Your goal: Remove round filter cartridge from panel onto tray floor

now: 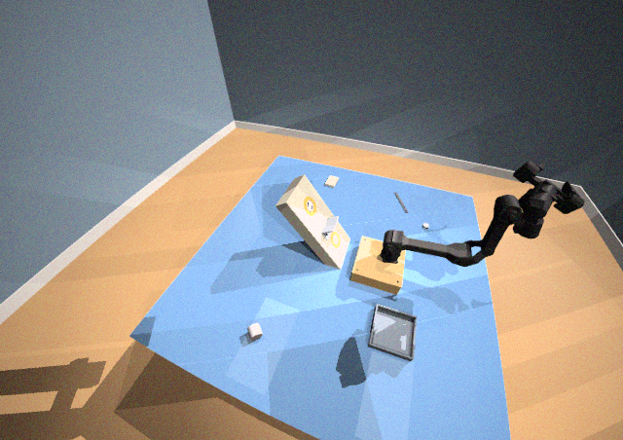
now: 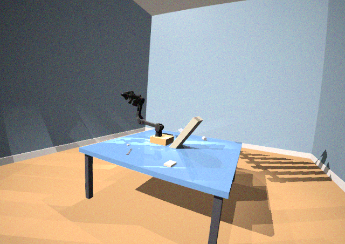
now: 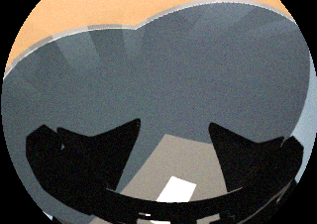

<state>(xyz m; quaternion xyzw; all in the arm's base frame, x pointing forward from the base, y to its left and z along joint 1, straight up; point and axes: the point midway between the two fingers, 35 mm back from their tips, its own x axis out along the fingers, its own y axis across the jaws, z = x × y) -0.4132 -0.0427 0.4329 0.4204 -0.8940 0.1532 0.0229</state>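
My gripper tip is 800 mm short of the white round filter cartridge, 10 mm to the left of it and 270 mm above it. Also, from my gripper tip: grey tray: 430 mm ahead, 360 mm to the left, 500 mm below; beige service panel: 750 mm ahead, 340 mm below.
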